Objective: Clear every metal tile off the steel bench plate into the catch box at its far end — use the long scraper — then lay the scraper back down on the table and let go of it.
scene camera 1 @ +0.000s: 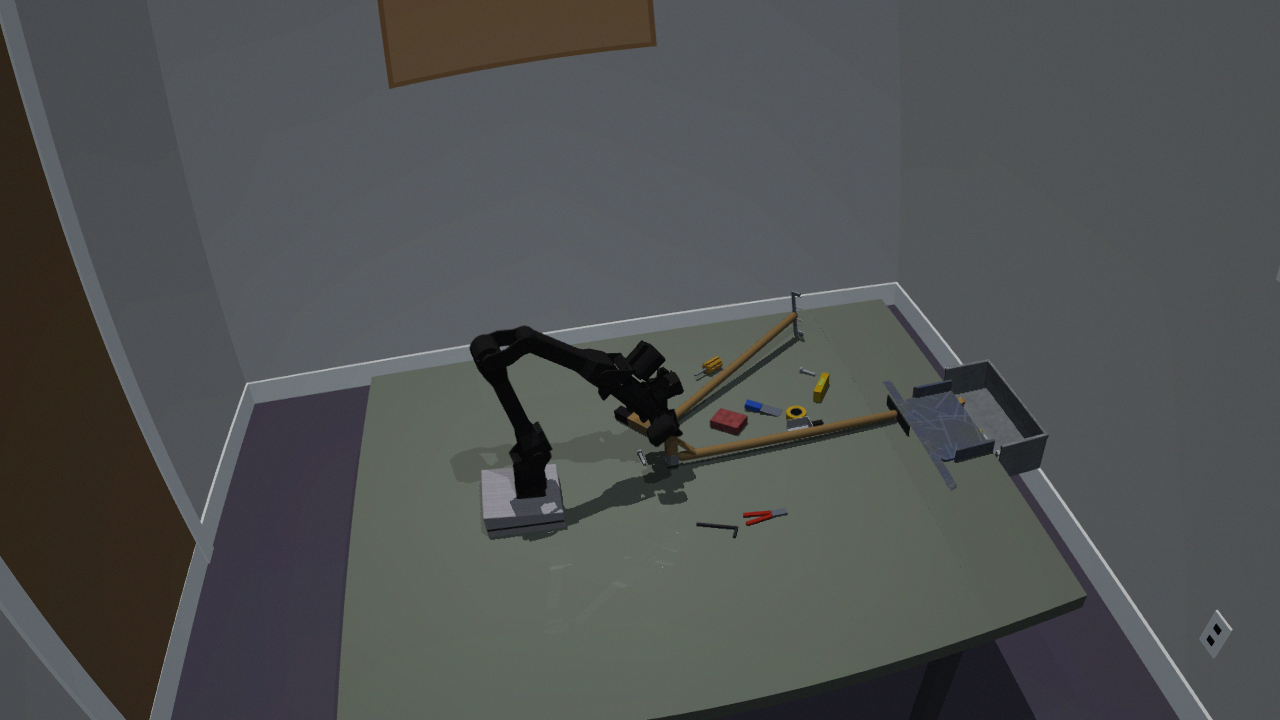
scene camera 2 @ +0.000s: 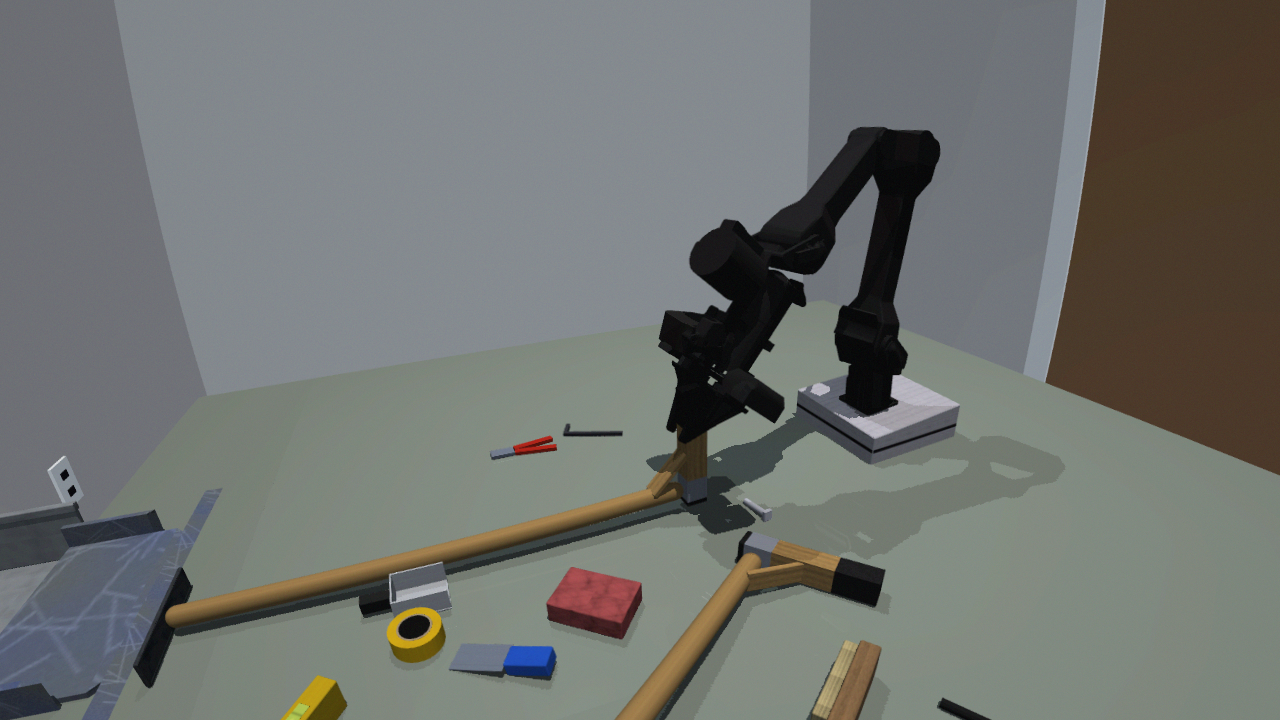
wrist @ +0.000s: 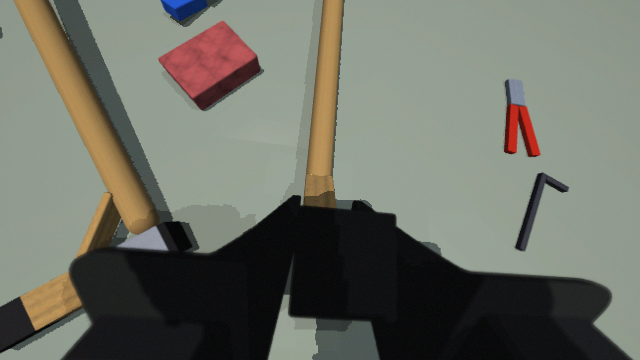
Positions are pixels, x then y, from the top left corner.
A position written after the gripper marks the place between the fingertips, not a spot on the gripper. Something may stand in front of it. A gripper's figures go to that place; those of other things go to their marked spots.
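Long scraper (scene camera 2: 689,460) at 64 cm from the lens; the gripper (scene camera 2: 675,436) likewise 64 cm from the lens.
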